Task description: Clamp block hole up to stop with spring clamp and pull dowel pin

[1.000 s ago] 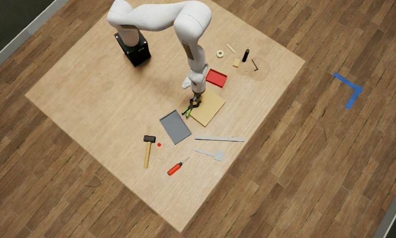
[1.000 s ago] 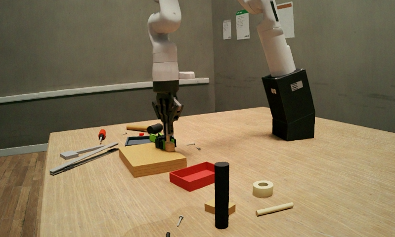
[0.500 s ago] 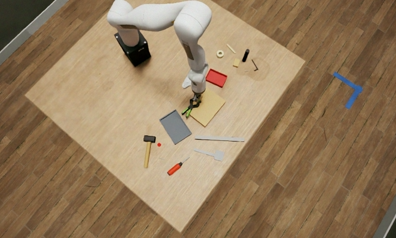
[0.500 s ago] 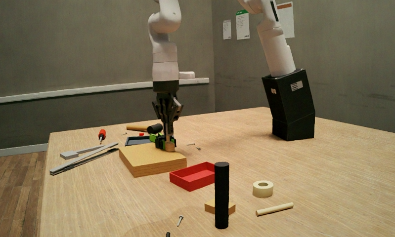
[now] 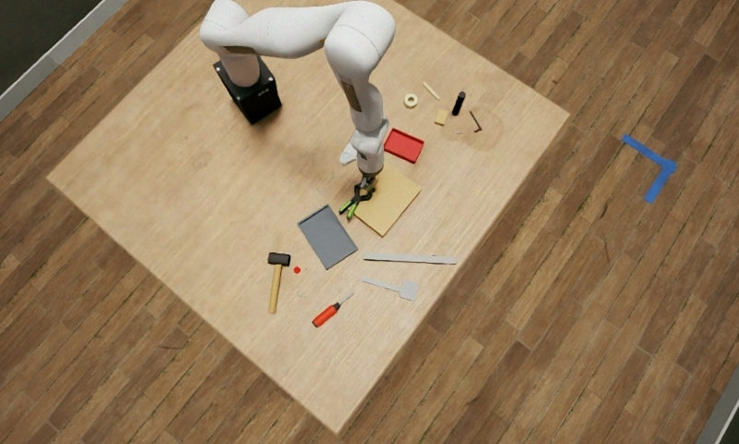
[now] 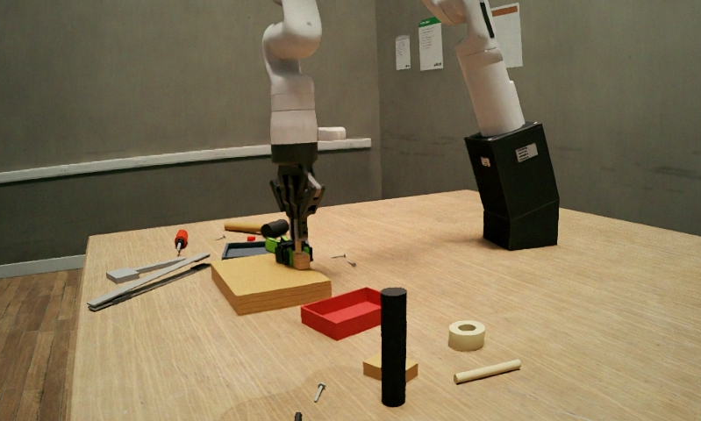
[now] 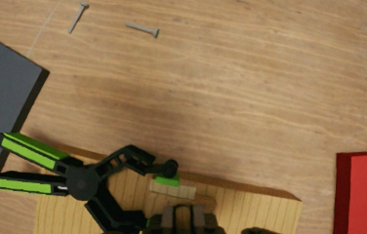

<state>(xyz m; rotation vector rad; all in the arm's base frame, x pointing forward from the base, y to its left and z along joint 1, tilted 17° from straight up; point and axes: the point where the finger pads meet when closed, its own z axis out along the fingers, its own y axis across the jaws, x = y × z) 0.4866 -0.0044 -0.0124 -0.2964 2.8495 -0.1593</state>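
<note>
The dowel pin lies 20 mm below my hand. Also, from my hand: wooden block: 50 mm below; tan bench board: 70 mm below, 60 mm ahead, 10 mm to the right; red tray: 180 mm to the left, 90 mm below.
</note>
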